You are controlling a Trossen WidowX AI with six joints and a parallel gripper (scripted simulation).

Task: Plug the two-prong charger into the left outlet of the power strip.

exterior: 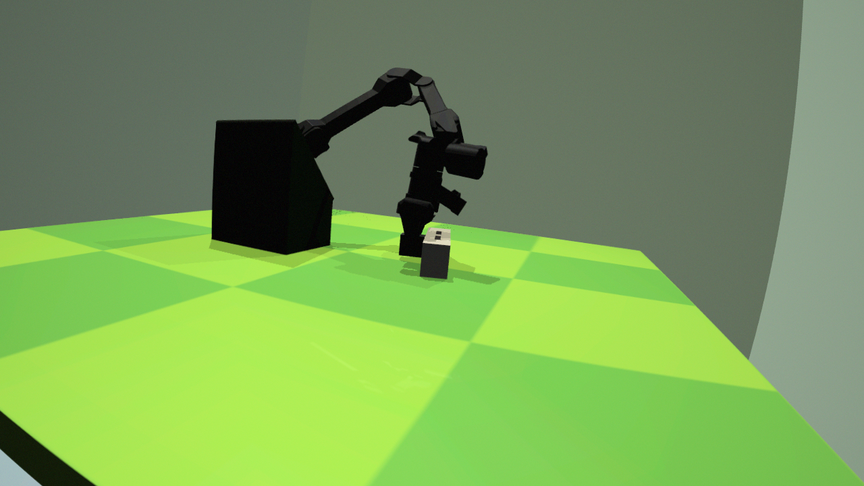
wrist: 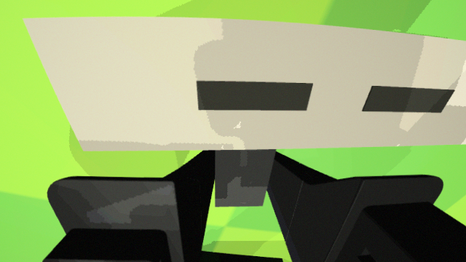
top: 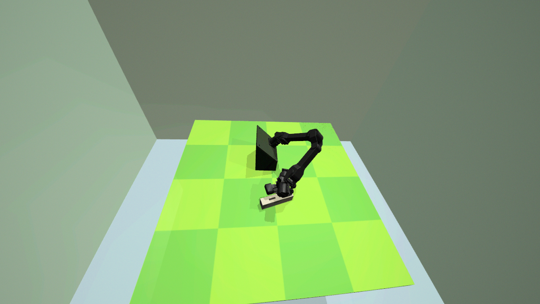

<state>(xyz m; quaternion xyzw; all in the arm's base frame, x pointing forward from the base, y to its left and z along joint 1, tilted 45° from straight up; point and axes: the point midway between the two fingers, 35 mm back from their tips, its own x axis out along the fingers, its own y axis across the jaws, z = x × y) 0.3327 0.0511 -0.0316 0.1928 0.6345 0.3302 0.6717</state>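
The charger lies 20 mm ahead of my gripper tip and 10 mm above it.
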